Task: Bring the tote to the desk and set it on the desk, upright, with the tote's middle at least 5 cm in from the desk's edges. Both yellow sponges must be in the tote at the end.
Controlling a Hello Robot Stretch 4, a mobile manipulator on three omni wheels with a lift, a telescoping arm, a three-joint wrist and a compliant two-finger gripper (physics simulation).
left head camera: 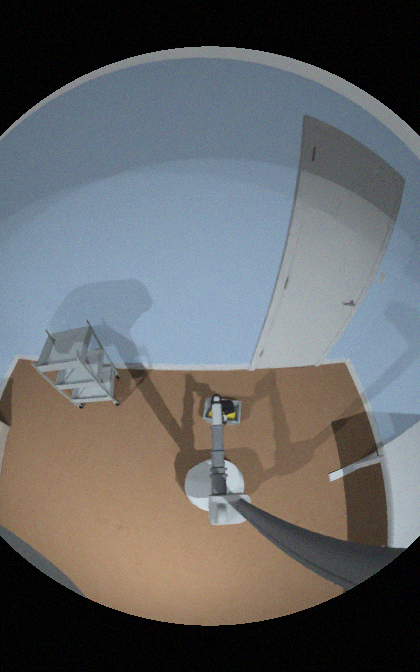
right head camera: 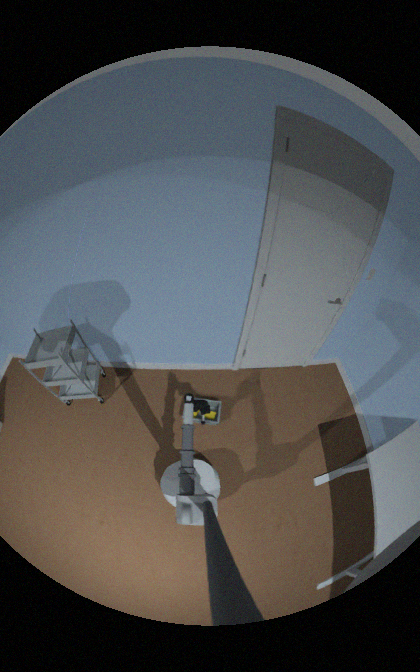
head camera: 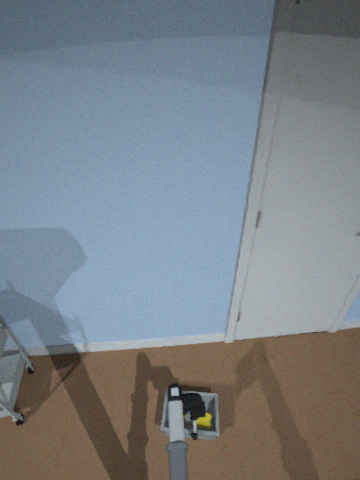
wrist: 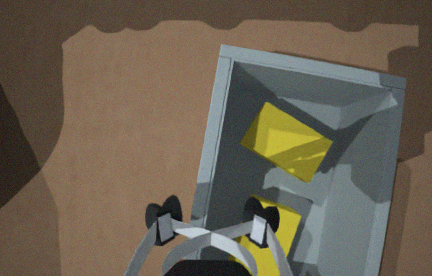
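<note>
The grey tote stands upright on the floor. One yellow sponge lies inside it near one end. The other yellow sponge is in the tote too, partly hidden by my right fingertip and finger linkage. My gripper is partly open and empty, above the tote's long left wall in the wrist view. One fingertip shows outside that wall and the other over the inside. What looks like the desk shows in part at the right.
A grey shelf cart stands at the left near the blue wall. A closed grey door is beyond the tote to the right. White legs reach out below the desk.
</note>
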